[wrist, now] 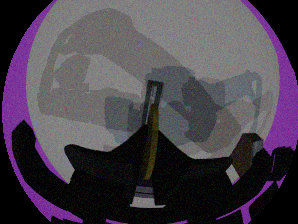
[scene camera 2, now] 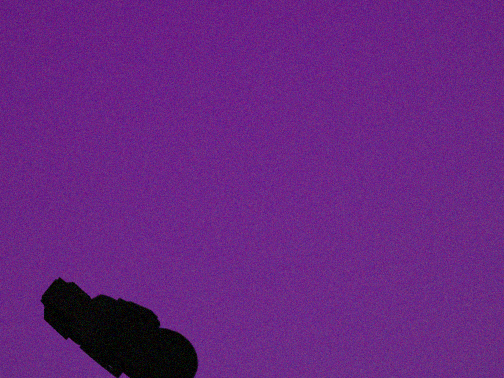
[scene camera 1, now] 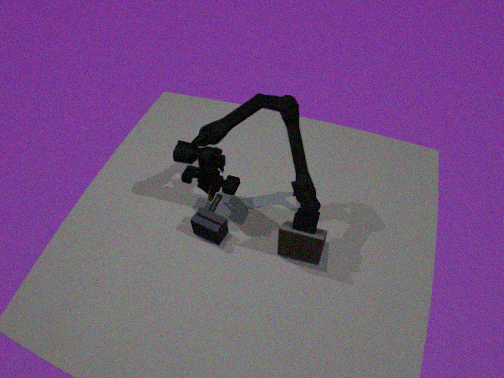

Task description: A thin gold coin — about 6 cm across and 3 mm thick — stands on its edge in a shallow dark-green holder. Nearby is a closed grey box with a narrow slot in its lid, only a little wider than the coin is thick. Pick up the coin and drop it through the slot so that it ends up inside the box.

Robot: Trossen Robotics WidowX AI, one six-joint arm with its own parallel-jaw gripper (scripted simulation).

The gripper point(scene camera 1: 212, 196) carries a gold coin point(wrist: 154, 115).
The gripper also shows in the wrist view point(wrist: 148, 128). Scene camera 2 does not show the gold coin: it is out of frame.
